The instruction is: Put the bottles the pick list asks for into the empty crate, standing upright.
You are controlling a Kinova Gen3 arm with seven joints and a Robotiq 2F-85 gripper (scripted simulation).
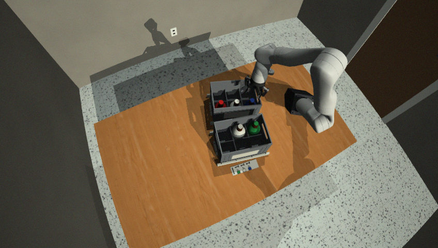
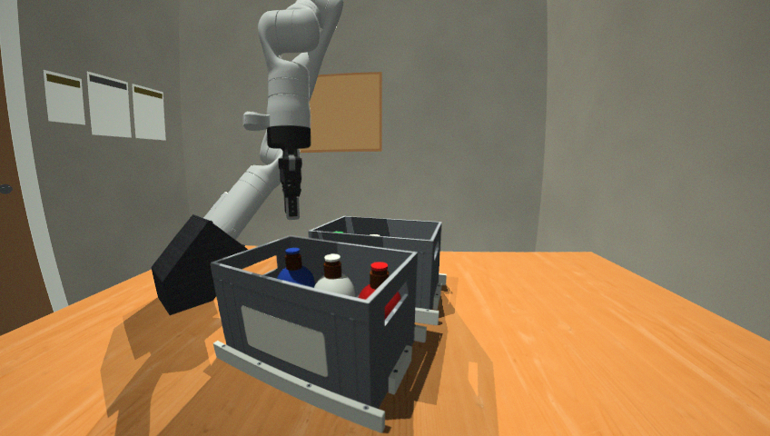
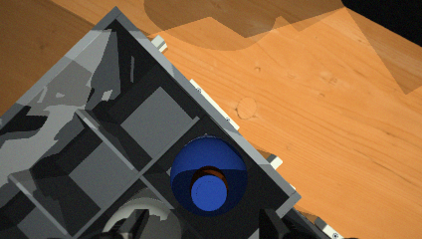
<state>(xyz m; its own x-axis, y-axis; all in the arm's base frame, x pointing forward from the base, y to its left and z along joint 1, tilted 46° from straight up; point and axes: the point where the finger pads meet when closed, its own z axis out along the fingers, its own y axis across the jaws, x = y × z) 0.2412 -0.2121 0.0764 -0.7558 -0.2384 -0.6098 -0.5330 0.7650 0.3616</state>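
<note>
The blue bottle is 15 cm below my hand. From my hand the other things lie so: red bottle 17 cm ahead, 4 cm to the right, 15 cm below; green bottle 3 cm ahead, 14 cm to the left, 15 cm below; pick list 14 cm ahead, 32 cm to the left, 24 cm below.
</note>
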